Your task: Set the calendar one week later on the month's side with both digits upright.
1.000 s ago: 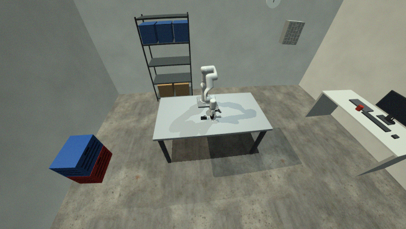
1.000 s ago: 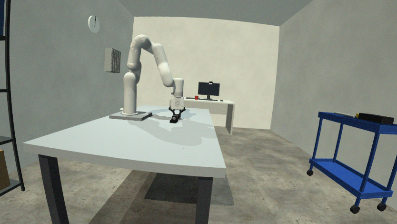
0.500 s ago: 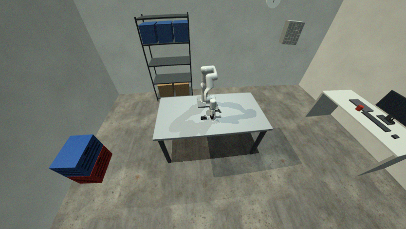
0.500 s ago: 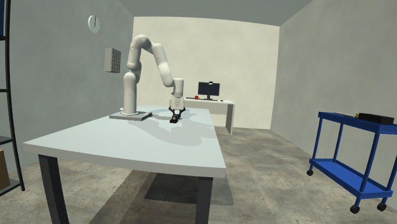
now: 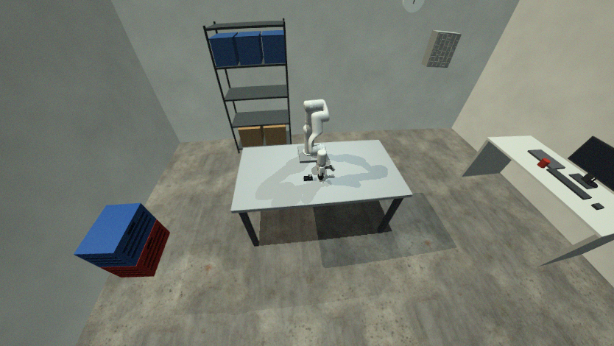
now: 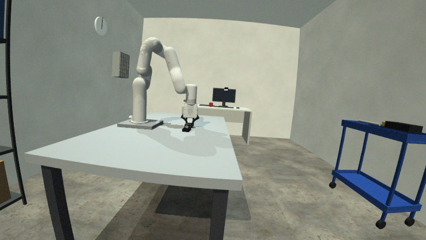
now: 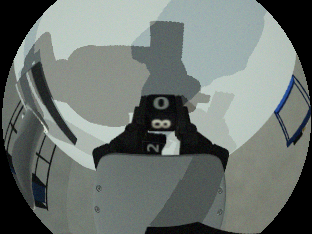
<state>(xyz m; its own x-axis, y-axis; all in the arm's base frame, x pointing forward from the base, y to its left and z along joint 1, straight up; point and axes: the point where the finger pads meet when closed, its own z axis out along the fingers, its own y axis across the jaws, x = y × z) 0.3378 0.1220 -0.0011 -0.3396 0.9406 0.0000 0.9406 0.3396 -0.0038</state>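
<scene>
Now: hand 10 mm above the cube.
</scene>
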